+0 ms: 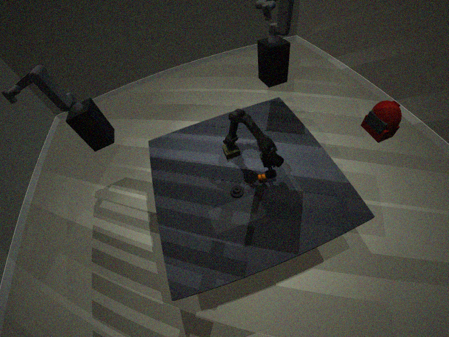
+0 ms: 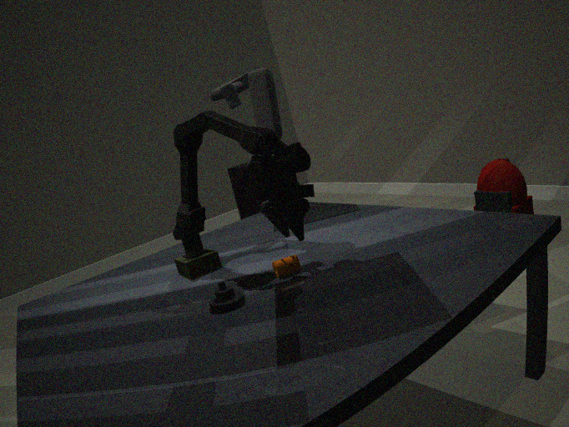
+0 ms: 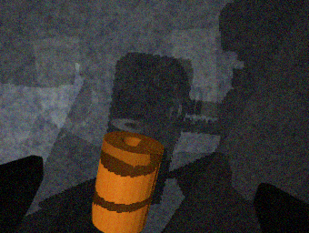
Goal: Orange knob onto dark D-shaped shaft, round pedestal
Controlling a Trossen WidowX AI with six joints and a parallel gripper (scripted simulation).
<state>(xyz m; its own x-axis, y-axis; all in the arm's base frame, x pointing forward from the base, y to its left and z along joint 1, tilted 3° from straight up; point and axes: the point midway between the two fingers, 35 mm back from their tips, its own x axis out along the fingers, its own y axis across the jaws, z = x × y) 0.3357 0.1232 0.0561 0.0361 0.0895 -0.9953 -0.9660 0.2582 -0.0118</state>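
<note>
Now: the orange knob 6 cm below my gripper tip, 3 cm to the right of it and 2 cm behind it. From my gripper tip the other things lie so: pedestal 23 cm to the right, 5 cm below.
</note>
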